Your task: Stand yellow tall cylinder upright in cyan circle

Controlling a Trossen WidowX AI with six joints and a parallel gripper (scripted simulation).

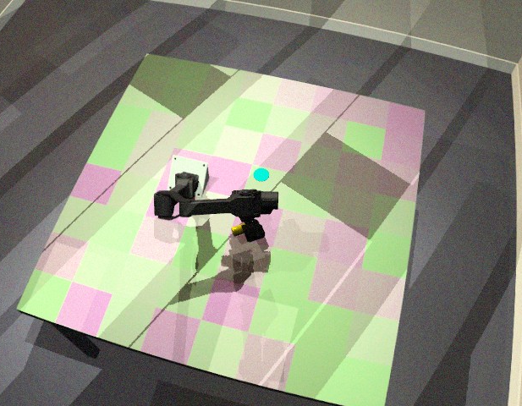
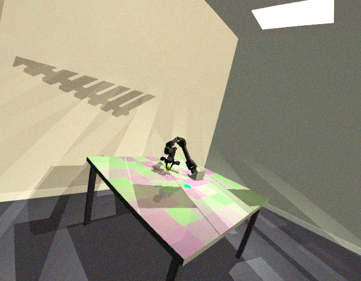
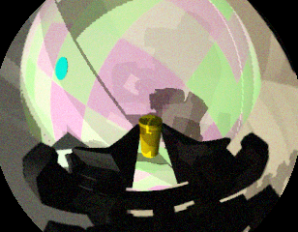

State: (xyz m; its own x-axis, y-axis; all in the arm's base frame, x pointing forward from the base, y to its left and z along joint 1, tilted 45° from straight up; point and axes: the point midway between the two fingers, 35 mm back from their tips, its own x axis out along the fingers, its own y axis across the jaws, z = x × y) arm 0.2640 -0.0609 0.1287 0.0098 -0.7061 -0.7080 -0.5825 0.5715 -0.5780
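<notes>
Now: gripper tip 26 cm to the right of the cyan circle, 5 cm above it and 2 cm past it. Round my gripper tip: yellow tall cylinder (2 cm behind, 1 cm to the right).
</notes>
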